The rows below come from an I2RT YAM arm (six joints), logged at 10 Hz.
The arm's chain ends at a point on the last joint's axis. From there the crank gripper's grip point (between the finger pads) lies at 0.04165 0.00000 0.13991 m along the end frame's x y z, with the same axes.
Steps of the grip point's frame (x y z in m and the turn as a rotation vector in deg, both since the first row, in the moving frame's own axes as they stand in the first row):
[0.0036, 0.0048, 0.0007, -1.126, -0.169, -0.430]
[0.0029, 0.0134, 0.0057, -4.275, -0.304, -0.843]
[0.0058, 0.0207, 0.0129, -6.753, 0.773, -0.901]
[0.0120, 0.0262, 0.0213, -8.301, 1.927, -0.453]
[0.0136, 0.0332, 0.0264, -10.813, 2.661, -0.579]
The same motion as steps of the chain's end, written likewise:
[0.0040, 0.0024, 0.0006, -1.126, -0.169, -0.430]
[0.0036, 0.0036, 0.0058, -4.275, -0.304, -0.843]
[0.0038, 0.0050, 0.0144, -6.753, 0.773, -0.901]
[0.0073, 0.0065, 0.0242, -8.301, 1.927, -0.453]
[0.0071, 0.0076, 0.0309, -10.813, 2.661, -0.579]

